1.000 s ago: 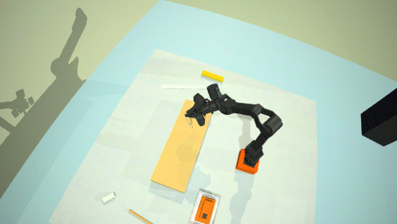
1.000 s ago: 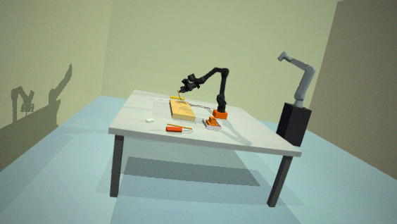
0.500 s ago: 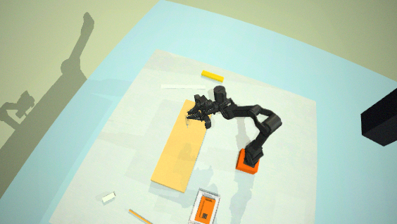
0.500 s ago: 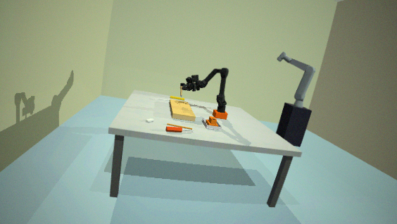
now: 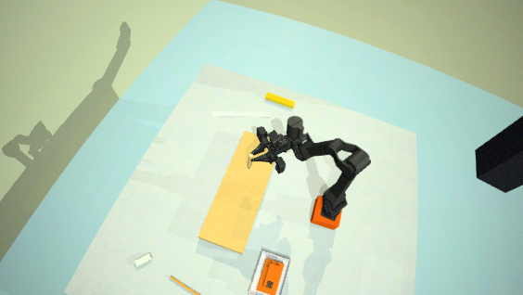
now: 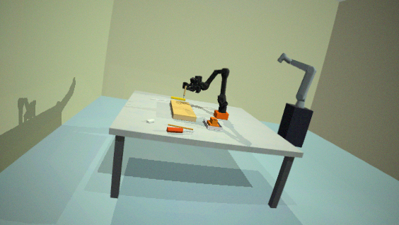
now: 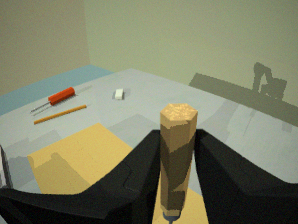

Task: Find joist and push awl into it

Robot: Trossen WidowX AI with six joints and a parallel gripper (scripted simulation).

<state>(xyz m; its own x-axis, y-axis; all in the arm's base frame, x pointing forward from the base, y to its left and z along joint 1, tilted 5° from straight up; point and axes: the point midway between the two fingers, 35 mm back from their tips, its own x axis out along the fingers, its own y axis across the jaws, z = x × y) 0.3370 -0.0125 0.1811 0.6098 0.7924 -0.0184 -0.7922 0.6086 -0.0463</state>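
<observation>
Right now my gripper tip is 6 cm above the short pencil-like stick. From my gripper tip the other things lie so: long orange stick 49 cm to the left, 20 cm below, 2 cm behind; then tray 31 cm to the left, 26 cm behind, 19 cm below; then stud finder 33 cm to the left, 26 cm behind, 16 cm below.
</observation>
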